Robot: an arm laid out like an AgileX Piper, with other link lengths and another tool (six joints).
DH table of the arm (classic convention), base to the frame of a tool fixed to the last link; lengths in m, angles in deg. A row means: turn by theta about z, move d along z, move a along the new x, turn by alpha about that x. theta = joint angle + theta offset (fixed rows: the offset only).
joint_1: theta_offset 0  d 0.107  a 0  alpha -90
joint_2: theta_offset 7.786  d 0  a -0.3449  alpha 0
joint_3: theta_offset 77.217  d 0  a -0.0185  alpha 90
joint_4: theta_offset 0  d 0.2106  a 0  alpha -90
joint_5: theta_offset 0  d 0  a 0  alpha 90
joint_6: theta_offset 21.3  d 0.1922  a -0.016  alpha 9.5
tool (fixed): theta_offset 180  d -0.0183  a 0  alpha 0
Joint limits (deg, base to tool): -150..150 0..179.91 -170..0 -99.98..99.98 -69.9..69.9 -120..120
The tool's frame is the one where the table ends.
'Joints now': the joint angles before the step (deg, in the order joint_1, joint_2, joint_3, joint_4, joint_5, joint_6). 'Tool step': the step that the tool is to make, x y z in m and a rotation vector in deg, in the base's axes. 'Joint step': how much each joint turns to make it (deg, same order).
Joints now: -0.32 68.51 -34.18 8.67 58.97 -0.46
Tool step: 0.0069 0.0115 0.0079 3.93 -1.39 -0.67
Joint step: 0.02 0.00 -1.67 4.50 0.54 -1.39
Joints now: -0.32 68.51 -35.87 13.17 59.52 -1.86
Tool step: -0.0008 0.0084 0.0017 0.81 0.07 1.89
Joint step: 2.59 0.00 -0.38 0.84 0.36 0.40
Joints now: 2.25 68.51 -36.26 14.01 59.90 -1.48
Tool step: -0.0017 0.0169 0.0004 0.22 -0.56 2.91
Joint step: 7.58 -0.01 0.00 0.00 -1.54 4.45
